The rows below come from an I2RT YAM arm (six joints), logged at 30 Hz.
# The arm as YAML. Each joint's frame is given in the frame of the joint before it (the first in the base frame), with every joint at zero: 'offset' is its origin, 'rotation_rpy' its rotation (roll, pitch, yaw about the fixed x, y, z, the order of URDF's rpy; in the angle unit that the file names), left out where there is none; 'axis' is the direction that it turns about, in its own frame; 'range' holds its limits. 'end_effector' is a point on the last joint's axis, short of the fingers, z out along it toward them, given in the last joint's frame.
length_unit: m
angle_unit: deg
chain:
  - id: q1
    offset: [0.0, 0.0, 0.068]
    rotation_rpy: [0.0, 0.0, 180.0]
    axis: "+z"
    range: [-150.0, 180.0]
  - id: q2
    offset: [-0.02, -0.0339, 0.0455]
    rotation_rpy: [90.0, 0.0, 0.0]
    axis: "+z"
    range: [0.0, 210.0]
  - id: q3
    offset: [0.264, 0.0, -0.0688]
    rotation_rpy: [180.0, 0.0, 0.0]
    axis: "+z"
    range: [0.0, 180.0]
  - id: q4
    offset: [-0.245, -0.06, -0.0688]
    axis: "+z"
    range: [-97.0, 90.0]
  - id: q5
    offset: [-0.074, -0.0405, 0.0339]
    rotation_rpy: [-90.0, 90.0, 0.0]
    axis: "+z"
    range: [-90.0, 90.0]
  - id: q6
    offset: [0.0, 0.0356, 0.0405]
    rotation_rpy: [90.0, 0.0, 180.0]
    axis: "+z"
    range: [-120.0, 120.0]
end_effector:
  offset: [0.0, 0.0, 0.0]
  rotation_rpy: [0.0, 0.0, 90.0]
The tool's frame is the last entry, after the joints.
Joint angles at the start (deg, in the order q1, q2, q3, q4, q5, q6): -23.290, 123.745, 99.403, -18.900, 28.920, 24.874
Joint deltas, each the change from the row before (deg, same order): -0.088, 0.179, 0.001, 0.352, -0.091, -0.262; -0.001, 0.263, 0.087, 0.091, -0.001, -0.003; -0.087, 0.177, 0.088, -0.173, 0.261, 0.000; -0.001, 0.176, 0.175, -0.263, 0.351, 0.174; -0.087, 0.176, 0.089, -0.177, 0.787, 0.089; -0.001, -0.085, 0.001, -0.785, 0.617, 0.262; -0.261, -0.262, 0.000, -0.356, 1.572, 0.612; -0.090, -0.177, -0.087, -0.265, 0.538, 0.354; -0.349, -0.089, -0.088, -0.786, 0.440, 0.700; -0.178, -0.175, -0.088, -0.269, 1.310, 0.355; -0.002, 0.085, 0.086, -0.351, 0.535, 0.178; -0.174, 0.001, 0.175, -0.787, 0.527, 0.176; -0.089, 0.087, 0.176, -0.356, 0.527, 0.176; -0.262, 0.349, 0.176, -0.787, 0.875, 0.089
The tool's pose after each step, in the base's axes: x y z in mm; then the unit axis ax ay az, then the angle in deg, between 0 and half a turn. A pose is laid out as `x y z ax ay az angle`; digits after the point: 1 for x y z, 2 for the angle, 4 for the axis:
444.8 -211.0 213.6 0.4903 0.8369 -0.2432 134.33
445.5 -211.3 212.1 0.4901 0.8371 -0.2433 134.41
445.3 -212.2 210.9 0.4907 0.8360 -0.2458 134.71
445.4 -212.5 210.2 0.4922 0.8344 -0.2482 134.95
445.0 -213.6 209.2 0.4946 0.8310 -0.2547 135.28
443.7 -213.4 209.0 0.4963 0.8286 -0.2591 135.95
441.3 -215.6 211.1 0.5057 0.8190 -0.2710 136.10
439.9 -216.2 211.8 0.5096 0.8154 -0.2746 136.25
437.2 -218.5 211.2 0.5161 0.8104 -0.2774 136.94
435.2 -220.0 212.1 0.5218 0.8031 -0.2877 137.19
434.8 -220.1 211.6 0.5231 0.8008 -0.2916 137.52
433.3 -221.4 211.7 0.5248 0.7980 -0.2961 138.15
432.8 -222.2 211.7 0.5269 0.7951 -0.3003 138.43
431.3 -224.5 209.1 0.5279 0.7914 -0.3083 139.47

